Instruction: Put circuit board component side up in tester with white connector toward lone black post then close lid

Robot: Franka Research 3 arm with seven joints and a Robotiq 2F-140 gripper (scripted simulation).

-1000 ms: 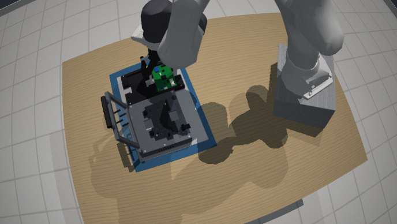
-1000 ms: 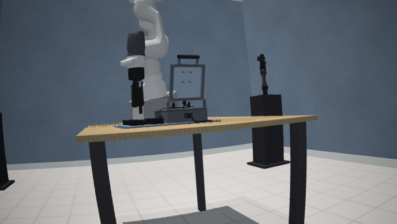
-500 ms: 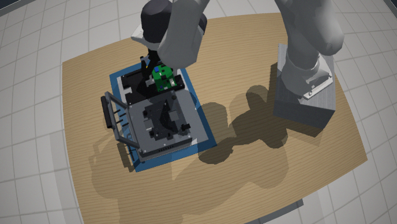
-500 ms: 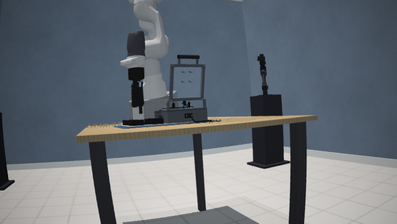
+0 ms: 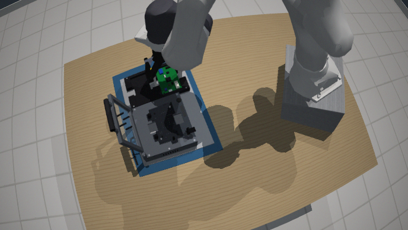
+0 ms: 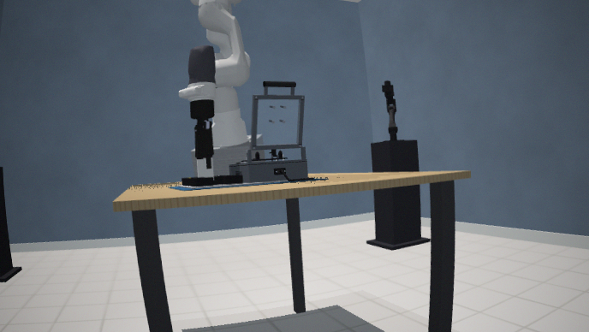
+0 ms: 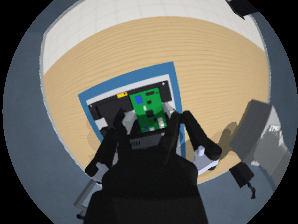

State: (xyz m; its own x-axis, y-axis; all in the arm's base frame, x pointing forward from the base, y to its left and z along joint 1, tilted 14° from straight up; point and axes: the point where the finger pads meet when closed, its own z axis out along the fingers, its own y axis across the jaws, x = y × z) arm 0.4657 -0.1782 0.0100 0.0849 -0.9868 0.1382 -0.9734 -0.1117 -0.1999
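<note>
My gripper is now 20 mm above the green circuit board. Also, from my hand: black post 20 mm behind, 230 mm to the left, 50 mm above; see-through lid 170 mm ahead, 190 mm to the left, 140 mm above.
</note>
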